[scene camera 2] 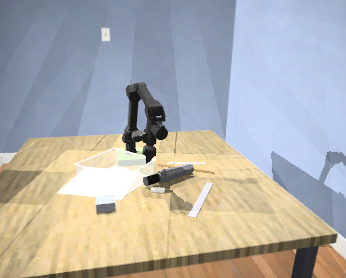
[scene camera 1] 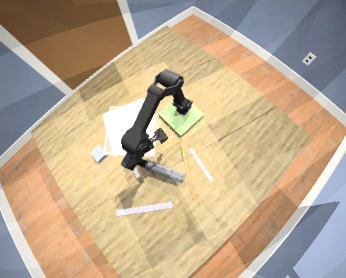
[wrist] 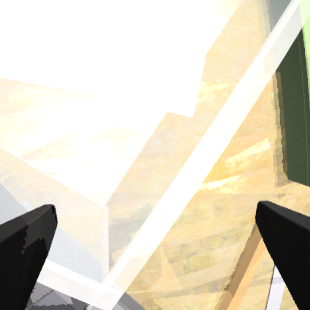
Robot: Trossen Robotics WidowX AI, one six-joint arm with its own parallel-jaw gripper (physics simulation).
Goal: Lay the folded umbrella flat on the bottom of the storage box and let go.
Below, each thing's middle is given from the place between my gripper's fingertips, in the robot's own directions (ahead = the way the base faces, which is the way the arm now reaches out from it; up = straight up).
Scene:
I see the storage box [scene camera 2: 115,171] 10 mm ahead of my hand, 150 mm to the right of it and 40 mm below it.

